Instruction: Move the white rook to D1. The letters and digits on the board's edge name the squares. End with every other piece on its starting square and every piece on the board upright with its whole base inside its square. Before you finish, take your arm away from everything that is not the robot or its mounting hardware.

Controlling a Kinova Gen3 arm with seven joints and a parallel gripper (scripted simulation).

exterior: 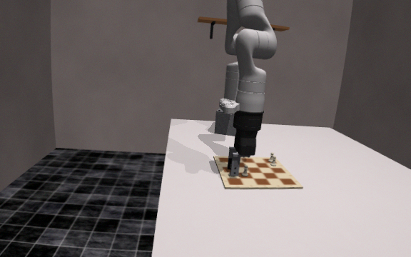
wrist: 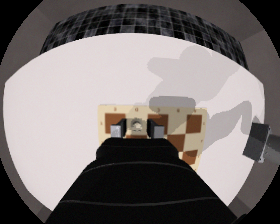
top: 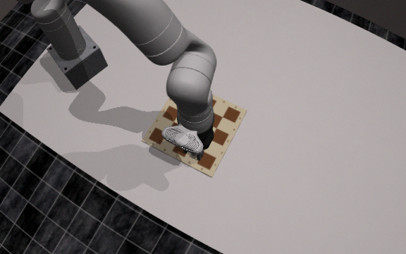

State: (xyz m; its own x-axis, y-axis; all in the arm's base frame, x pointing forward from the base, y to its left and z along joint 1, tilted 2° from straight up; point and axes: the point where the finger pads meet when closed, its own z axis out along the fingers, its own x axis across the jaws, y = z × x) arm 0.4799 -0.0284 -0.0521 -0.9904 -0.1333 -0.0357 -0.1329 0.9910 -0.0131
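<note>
Right now the chessboard is 50 mm behind my hand, 70 mm to the left of it and 30 mm below it.
</note>
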